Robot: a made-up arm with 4 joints.
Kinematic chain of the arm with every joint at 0, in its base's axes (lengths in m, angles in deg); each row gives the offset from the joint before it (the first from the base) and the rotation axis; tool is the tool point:
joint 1: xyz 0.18 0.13 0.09 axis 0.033 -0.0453 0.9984
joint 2: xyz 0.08 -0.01 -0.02 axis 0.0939 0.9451 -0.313
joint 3: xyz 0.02 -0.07 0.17 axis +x
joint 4: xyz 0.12 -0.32 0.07 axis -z
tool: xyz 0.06 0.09 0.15
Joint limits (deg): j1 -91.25..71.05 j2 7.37..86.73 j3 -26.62..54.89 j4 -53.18..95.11
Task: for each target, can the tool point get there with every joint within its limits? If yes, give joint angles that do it. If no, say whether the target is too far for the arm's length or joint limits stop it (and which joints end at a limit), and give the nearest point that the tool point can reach.
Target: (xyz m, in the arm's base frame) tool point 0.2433 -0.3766 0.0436
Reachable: yes | joints -17.50 61.20 38.91 -4.28
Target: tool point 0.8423 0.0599 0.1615
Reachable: yes | joints 48.18 52.44 1.20 71.00
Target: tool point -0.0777 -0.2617 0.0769
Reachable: yes | joints -51.68 73.88 42.52 -38.89
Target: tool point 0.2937 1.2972 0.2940
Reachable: no: too far | nearest point 0.6213 0.4873 0.3011 | short by 0.874 m
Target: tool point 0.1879 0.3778 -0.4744
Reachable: no: joint limits stop it (at a limit: joint 1, joint 2, joint 3) | nearest point -0.3055 0.2114 -0.0437 | short by 0.676 m
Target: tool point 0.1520 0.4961 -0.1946
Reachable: no: joint limits stop it (at a limit: joint 1, joint 2, joint 3, joint 4) | nearest point -0.3072 0.2531 -0.0236 | short by 0.547 m
